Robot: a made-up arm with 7 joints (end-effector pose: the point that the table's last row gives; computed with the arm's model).
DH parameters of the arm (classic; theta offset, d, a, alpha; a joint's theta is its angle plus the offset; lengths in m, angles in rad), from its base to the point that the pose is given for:
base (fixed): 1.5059 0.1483 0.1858 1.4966
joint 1: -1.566 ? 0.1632 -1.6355
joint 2: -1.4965 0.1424 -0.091 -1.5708
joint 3: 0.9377 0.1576 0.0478 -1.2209
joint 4: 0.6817 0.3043 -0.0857 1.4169
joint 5: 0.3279 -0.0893 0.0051 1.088
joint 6: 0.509 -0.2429 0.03 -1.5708
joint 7: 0.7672 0 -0.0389 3.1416
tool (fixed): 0.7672 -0.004 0 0
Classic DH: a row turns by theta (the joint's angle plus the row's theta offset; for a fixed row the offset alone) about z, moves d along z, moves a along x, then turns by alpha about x.
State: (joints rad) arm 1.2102 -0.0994 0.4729 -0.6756 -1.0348 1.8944 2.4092
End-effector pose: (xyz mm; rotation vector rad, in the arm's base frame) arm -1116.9 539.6 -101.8 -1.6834 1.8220 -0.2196
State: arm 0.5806 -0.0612 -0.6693 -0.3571 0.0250 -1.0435 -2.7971
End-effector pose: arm -898.3 94.0 -360.9 -0.5534 -0.2507 1.9081
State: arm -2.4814 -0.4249 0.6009 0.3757 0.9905 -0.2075 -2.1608
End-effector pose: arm -861.0 -531.9 385.6 -2.2850 -1.4043 0.6710
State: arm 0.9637 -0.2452 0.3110 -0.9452 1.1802 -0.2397 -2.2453
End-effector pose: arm -1085.4 567.1 85.2 1.8785 0.0127 -0.3218
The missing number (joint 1, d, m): -0.574
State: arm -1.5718 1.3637 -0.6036 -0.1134 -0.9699 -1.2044 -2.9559
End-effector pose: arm -637.4 323.6 417.2 -0.4930 -2.3685 -1.8407
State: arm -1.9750 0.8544 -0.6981 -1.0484 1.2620 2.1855 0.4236
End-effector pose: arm -732.1 373.6 210.4 -1.9627 0.2652 2.0939
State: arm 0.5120 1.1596 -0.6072 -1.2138 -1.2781 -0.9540 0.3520
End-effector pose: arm -679.4 63.9 -227.6 0.8847 0.7923 0.4922
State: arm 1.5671 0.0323 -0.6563 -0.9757 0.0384 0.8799 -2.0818
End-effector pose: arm -792.6 443.5 -330.3 -2.4023 -0.0285 -1.6523
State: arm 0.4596 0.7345 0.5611 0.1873 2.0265 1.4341 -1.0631
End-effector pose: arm -879.7 662.3 66.8 1.5712 -1.6520 -1.5745
